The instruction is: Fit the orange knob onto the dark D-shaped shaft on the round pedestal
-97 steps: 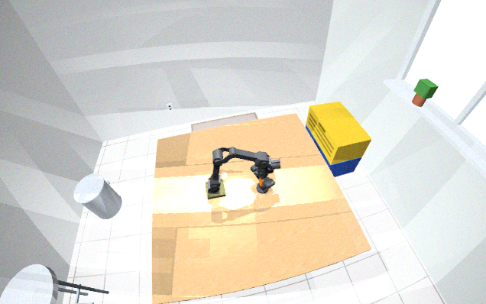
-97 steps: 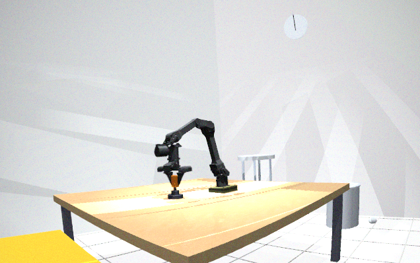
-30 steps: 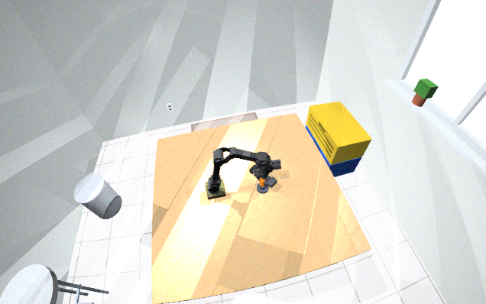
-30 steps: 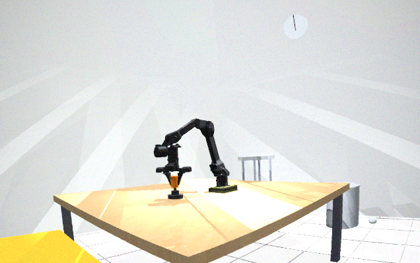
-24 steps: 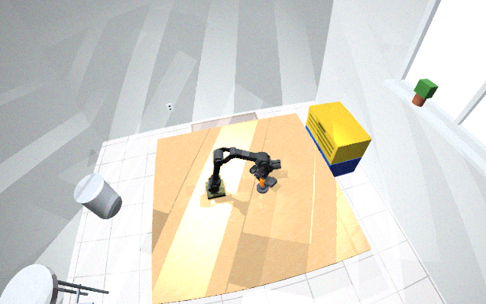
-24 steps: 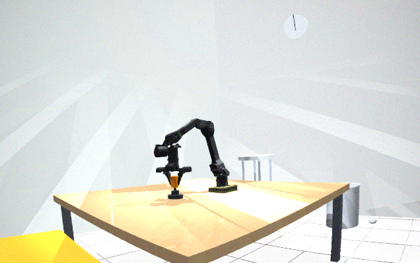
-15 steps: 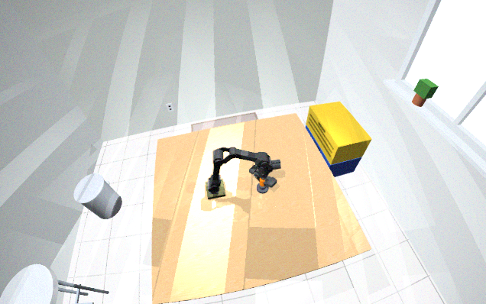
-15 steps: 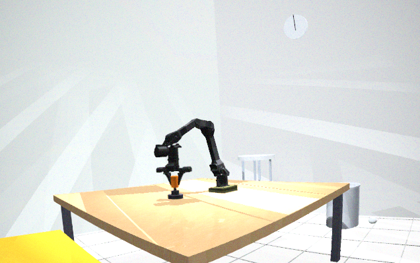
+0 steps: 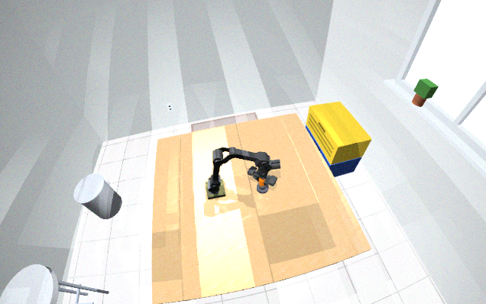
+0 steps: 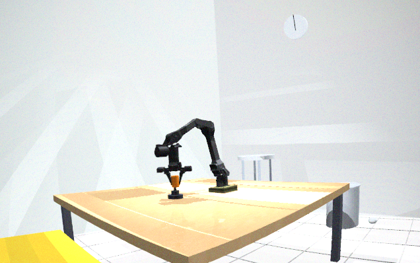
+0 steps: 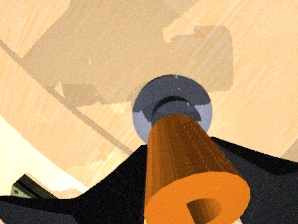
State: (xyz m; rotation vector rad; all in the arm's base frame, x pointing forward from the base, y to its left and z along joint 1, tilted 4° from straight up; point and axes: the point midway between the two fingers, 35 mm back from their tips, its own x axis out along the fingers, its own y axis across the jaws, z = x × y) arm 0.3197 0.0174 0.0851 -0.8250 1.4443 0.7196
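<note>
Right now my gripper tip is 40 mm above the dark shaft. Round my gripper tip: orange knob 20 mm above.
</note>
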